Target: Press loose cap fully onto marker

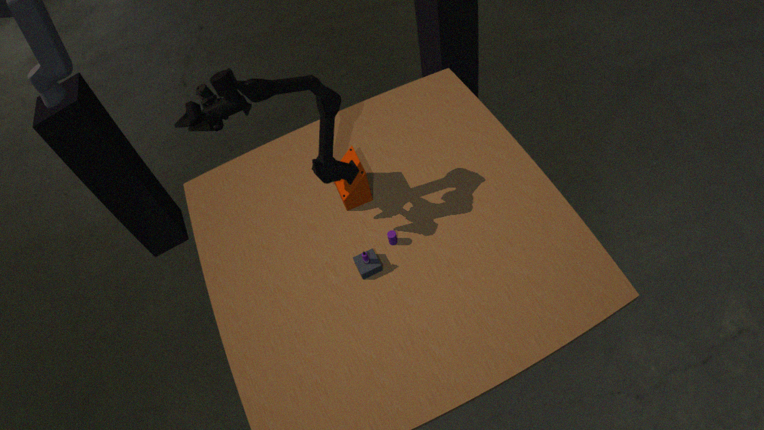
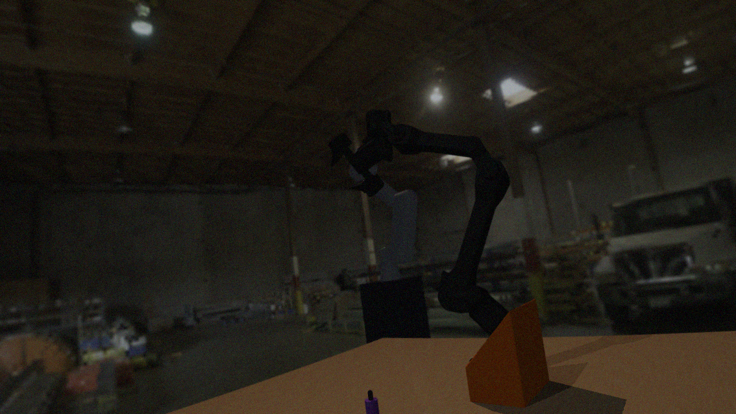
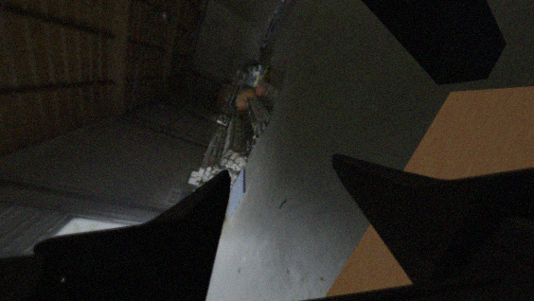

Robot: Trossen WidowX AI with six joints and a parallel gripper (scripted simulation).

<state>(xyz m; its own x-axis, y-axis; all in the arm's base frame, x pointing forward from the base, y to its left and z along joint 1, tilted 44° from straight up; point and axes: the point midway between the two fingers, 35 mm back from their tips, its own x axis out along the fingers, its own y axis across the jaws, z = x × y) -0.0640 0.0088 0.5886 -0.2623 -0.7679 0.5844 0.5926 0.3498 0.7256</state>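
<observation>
Now: the purple marker cap 36 cm ahead of my gripper tip, 45 cm to the left of it and 51 cm below it.
</observation>
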